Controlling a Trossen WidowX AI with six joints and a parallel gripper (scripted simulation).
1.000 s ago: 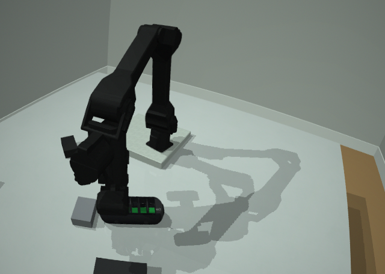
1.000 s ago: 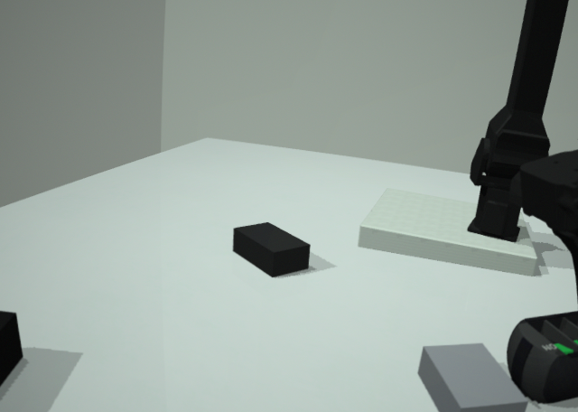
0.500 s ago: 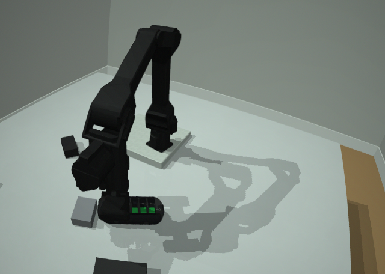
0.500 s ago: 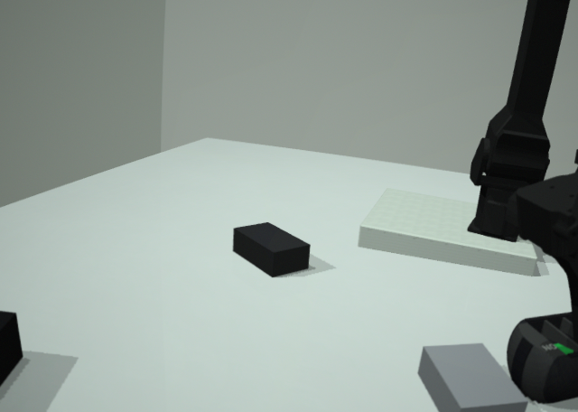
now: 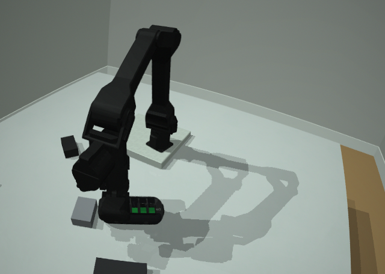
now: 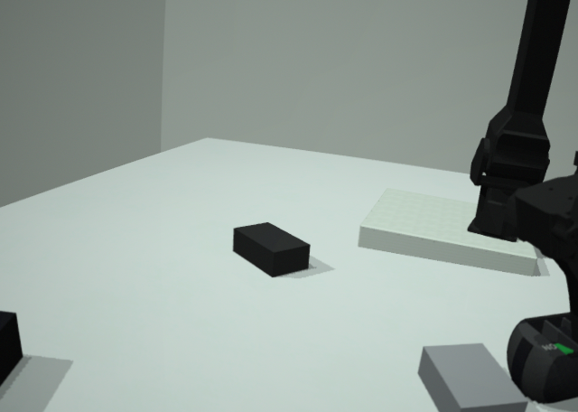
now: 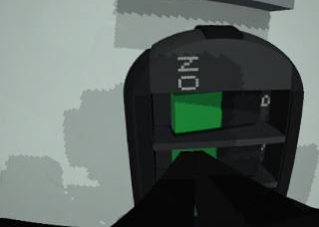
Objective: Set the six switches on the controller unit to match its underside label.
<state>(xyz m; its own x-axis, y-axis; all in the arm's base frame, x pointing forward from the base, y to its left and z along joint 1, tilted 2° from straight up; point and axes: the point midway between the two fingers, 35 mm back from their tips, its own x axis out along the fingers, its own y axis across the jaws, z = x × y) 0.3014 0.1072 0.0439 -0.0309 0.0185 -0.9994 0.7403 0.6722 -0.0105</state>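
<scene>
Right now the grey block is 5 cm ahead of my gripper tip, 7 cm to the right of it and 3 cm below it.
</scene>
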